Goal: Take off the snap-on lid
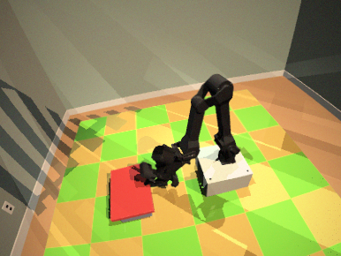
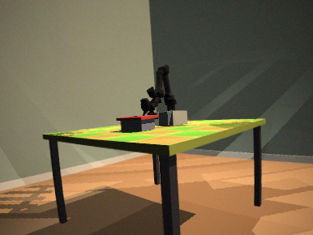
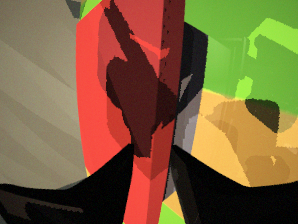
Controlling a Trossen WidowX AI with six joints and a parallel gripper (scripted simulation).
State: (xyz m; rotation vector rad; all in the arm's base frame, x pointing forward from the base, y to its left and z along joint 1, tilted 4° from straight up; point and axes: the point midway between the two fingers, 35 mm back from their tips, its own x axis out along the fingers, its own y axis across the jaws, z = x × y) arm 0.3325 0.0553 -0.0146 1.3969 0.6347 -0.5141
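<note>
Right now the red lid is 7 cm ahead of my gripper tip and 1 cm to the left of it. From my gripper tip the other things lie so: grey storage box (8 cm ahead, 1 cm to the left, 4 cm below).
</note>
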